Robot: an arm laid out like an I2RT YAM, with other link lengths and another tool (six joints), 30 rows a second.
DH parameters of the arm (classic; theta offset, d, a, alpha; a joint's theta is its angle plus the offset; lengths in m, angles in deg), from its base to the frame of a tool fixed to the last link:
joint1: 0 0.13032 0.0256 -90
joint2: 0 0 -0.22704 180
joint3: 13.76 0 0.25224 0
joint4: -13.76 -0.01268 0.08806 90
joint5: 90 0.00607 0 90
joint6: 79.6 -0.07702 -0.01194 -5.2
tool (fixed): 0 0.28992 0 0
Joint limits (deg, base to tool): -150..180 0..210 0..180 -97..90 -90..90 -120..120
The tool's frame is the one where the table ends.
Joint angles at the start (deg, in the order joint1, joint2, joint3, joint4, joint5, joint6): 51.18 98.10 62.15 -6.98 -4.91 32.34
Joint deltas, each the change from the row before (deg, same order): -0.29 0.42 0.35 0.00 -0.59 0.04; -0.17 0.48 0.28 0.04 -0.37 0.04; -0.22 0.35 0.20 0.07 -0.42 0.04; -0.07 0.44 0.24 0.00 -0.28 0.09; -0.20 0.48 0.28 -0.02 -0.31 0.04; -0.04 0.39 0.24 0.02 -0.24 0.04; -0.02 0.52 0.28 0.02 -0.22 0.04; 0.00 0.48 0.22 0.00 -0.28 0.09; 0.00 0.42 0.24 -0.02 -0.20 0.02; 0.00 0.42 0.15 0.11 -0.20 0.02
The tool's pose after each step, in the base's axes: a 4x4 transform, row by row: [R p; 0 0 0 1], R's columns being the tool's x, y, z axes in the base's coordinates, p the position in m. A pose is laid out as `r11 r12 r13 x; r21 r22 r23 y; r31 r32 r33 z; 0 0 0 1`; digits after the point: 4 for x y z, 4 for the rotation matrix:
-0.7046 -0.6286 0.3292 0.2870; -0.2761 0.6702 0.6889 0.4367; -0.6537 0.3945 -0.6458 0.0677; 0 0 0 1
-0.7079 -0.6273 0.3247 0.2878; -0.2764 0.6691 0.6899 0.4374; -0.6500 0.3986 -0.6470 0.0661; 0 0 0 1
-0.7110 -0.6259 0.3206 0.2887; -0.2756 0.6675 0.6918 0.4377; -0.6470 0.4035 -0.6470 0.0652; 0 0 0 1
-0.7144 -0.6244 0.3160 0.2889; -0.2765 0.6667 0.6922 0.4384; -0.6428 0.4071 -0.6489 0.0635; 0 0 0 1
-0.7181 -0.6220 0.3123 0.2899; -0.2766 0.6668 0.6920 0.4386; -0.6386 0.4105 -0.6509 0.0616; 0 0 0 1
-0.7202 -0.6215 0.3083 0.2900; -0.2777 0.6655 0.6928 0.4395; -0.6358 0.4133 -0.6519 0.0604; 0 0 0 1
-0.7228 -0.6207 0.3038 0.2901; -0.2798 0.6647 0.6927 0.4404; -0.6319 0.4157 -0.6541 0.0583; 0 0 0 1
-0.7262 -0.6196 0.2978 0.2896; -0.2820 0.6635 0.6930 0.4414; -0.6270 0.4192 -0.6566 0.0561; 0 0 0 1
-0.7283 -0.6193 0.2934 0.2893; -0.2842 0.6626 0.6930 0.4422; -0.6236 0.4213 -0.6586 0.0543; 0 0 0 1
-0.7300 -0.6192 0.2893 0.2891; -0.2862 0.6614 0.6933 0.4430; -0.6206 0.4234 -0.6600 0.0524; 0 0 0 1

